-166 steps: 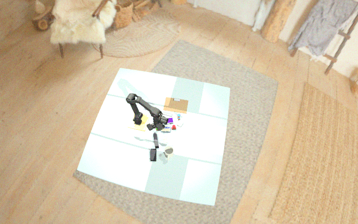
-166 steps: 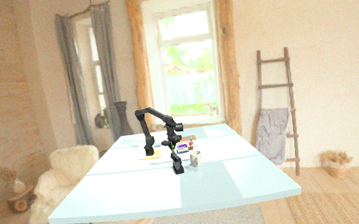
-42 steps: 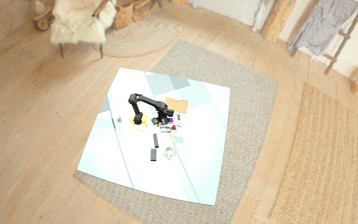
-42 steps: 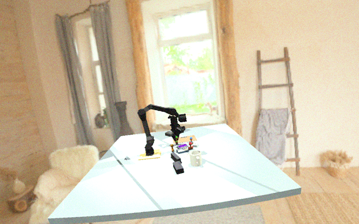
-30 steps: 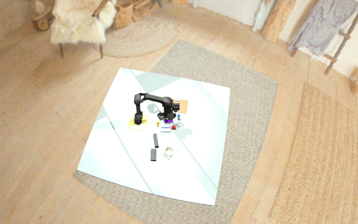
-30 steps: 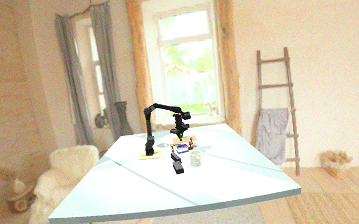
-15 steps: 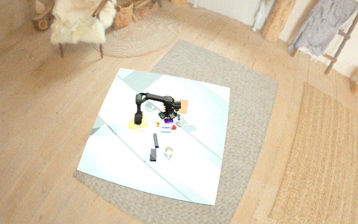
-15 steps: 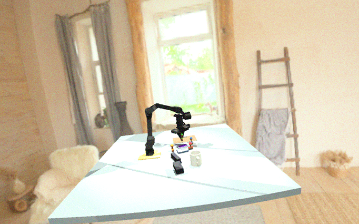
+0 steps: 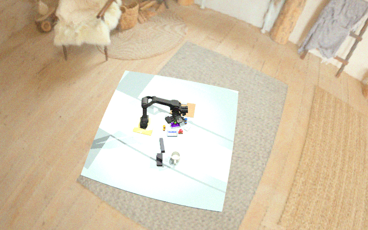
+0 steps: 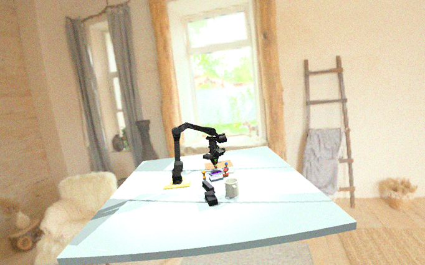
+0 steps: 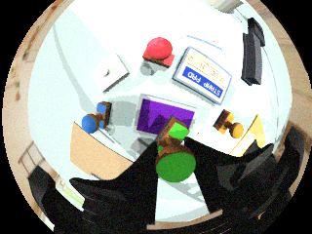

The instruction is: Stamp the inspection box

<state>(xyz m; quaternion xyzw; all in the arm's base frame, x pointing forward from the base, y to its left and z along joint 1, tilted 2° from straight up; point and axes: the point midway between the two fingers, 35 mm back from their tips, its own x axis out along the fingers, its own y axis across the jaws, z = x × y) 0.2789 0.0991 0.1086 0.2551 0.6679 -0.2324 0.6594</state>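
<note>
My gripper tip is 7 cm above the purple ink pad. From my gripper tip the other things lie so: green-knobbed stamp: right at my gripper tip; then blue-knobbed stamp: 8 cm ahead, 6 cm to the left, 6 cm below; then red-knobbed stamp: 7 cm ahead, 6 cm to the right, 6 cm below.
</note>
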